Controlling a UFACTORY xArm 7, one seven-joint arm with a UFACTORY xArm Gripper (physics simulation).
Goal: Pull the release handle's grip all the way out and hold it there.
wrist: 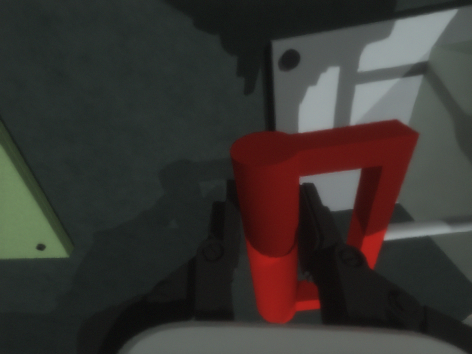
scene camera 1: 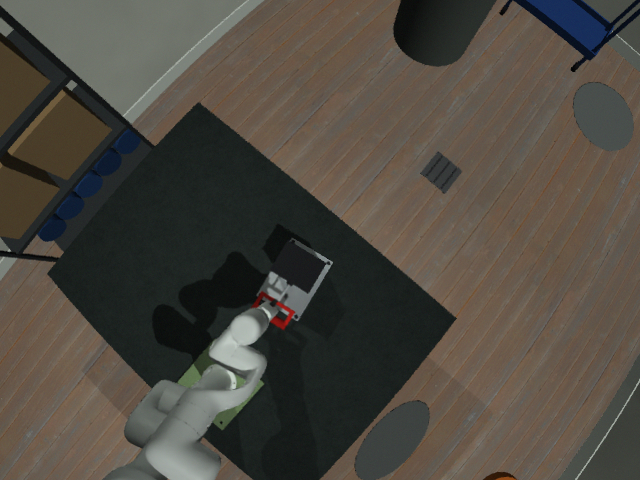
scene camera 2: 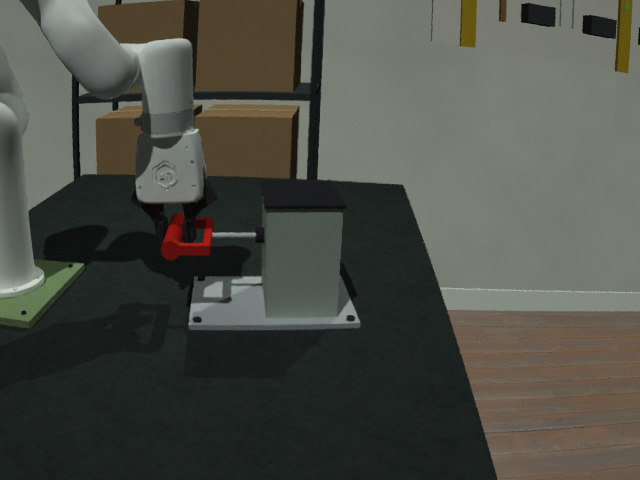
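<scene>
The release handle is a red frame with a thick round grip (scene camera 2: pixel 172 242) (wrist: pixel 270 200) on its outer side. A pale rod (scene camera 2: pixel 234 235) (wrist: pixel 425 229) joins the frame to a black collar on the grey-green box (scene camera 2: pixel 302 263), and a clear length of rod shows between them. The box has a black top (scene camera 1: pixel 299 266) and stands on a light base plate (scene camera 2: pixel 227 319) (wrist: pixel 285 90). My gripper (scene camera 2: pixel 175 235) (wrist: pixel 266 200) points down and is shut on the grip, one finger on the outer side and one inside the red frame. In scene camera 1 the arm partly covers the red frame (scene camera 1: pixel 281 321).
A black mat (scene camera 1: pixel 361 310) (scene camera 2: pixel 361 413) lies under the box. The arm's green base plate (scene camera 1: pixel 227 415) (scene camera 2: pixel 41 310) (wrist: pixel 25 215) is on the handle's side of the box. A shelf rack (scene camera 2: pixel 315 103) with cardboard boxes (scene camera 2: pixel 248 46) stands behind the mat.
</scene>
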